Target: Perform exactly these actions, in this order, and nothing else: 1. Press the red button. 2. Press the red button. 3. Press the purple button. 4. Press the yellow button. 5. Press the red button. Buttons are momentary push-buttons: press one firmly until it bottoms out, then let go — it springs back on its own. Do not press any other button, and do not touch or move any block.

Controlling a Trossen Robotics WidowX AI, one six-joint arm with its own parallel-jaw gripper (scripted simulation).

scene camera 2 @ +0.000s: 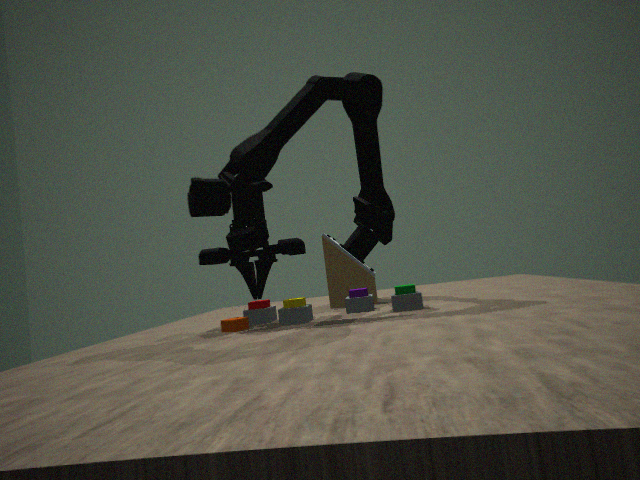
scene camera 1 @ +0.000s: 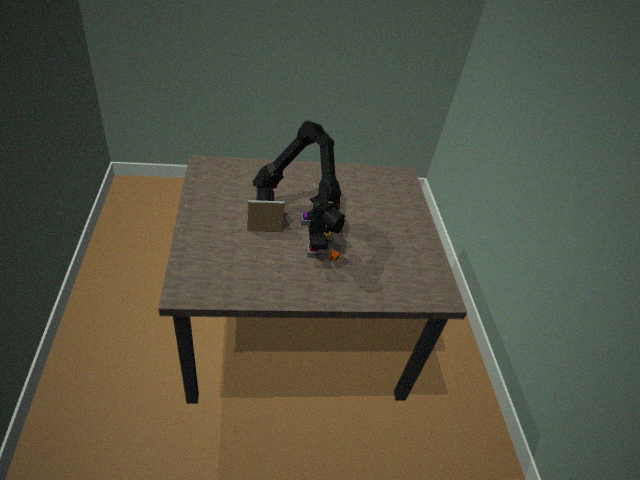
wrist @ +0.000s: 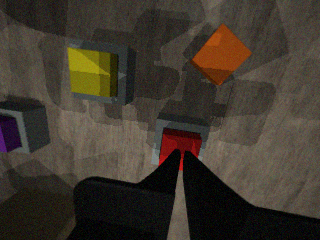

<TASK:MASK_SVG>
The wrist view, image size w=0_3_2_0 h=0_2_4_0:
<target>my gripper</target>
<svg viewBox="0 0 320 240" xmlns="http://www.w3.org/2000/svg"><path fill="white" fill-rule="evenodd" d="M185 151L183 158L183 185L190 240L320 240L320 219L256 207L248 203L241 195L221 181L193 153ZM180 150L174 149L155 171L138 183L92 176L81 180L73 188L76 225L66 240L167 240L181 161Z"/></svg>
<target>orange block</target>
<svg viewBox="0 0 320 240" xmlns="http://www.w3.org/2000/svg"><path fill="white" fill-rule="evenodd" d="M224 23L219 25L213 35L190 61L214 85L221 85L252 54L246 45Z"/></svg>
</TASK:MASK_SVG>
